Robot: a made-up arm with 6 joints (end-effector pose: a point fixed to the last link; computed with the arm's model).
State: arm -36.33 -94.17 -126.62 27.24 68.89 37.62
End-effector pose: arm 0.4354 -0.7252 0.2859 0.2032 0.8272 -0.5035 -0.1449
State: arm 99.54 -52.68 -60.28 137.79 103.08 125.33
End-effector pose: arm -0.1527 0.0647 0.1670 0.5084 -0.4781 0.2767 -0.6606
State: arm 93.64 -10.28 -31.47 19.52 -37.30 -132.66
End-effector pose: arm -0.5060 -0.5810 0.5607 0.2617 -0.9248 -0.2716 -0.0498
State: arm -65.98 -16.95 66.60 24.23 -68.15 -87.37
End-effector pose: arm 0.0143 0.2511 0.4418 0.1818 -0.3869 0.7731 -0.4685
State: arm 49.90 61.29 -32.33 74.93 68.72 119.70
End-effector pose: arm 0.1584 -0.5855 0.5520 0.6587 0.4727 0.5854 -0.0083
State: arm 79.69 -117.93 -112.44 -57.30 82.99 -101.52
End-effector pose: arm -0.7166 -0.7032 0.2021 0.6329 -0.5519 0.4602 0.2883
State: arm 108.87 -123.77 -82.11 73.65 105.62 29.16
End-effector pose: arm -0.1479 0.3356 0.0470 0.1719 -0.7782 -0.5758 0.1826
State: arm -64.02 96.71 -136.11 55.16 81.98 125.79
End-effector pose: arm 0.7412 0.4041 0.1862 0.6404 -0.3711 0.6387 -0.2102
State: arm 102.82 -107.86 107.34 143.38 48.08 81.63
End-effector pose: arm -0.7801 0.0863 -0.1668 0.4293 -0.6135 0.1792 0.6382
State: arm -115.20 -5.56 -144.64 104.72 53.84 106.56
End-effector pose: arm 0.3162 0.6009 0.5941 0.9760 -0.0675 0.0563 0.1992
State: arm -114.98 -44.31 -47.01 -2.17 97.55 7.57
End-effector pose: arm 0.3306 0.4849 0.7266 0.2094 0.7905 0.3800 0.4323
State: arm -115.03 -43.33 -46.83 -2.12 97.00 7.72
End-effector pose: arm 0.3225 0.4933 0.7254 0.2196 0.7846 0.3817 0.4364
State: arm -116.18 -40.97 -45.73 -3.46 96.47 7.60
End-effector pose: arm 0.2916 0.5248 0.7171 0.2387 0.7634 0.4061 0.4420
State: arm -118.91 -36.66 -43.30 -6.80 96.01 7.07
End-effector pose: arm 0.2245 0.5829 0.6935 0.2701 0.7167 0.4602 0.4490
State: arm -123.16 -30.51 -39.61 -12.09 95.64 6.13
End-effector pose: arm 0.1171 0.6504 0.6446 0.3134 0.6381 0.5360 0.4552
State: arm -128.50 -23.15 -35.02 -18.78 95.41 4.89
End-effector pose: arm -0.0193 0.6978 0.5656 0.3642 0.5279 0.6153 0.4584
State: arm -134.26 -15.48 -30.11 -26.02 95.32 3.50
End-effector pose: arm -0.1569 0.7028 0.4649 0.4159 0.3969 0.6785 0.4573
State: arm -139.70 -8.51 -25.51 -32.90 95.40 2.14
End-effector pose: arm -0.2656 0.6677 0.3629 0.4614 0.2658 0.7152 0.4528
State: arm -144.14 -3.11 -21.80 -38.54 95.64 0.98
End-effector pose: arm -0.3324 0.6161 0.2807 0.4954 0.1572 0.7282 0.4468
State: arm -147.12 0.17 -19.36 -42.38 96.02 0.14
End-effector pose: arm -0.3643 0.5737 0.2294 0.5159 0.0865 0.7290 0.4414
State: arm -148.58 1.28 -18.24 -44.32 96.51 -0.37
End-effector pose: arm -0.3762 0.5533 0.2081 0.5240 0.0565 0.7285 0.4376
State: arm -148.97 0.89 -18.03 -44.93 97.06 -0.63
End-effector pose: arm -0.3788 0.5508 0.2069 0.5237 0.0547 0.7304 0.4350
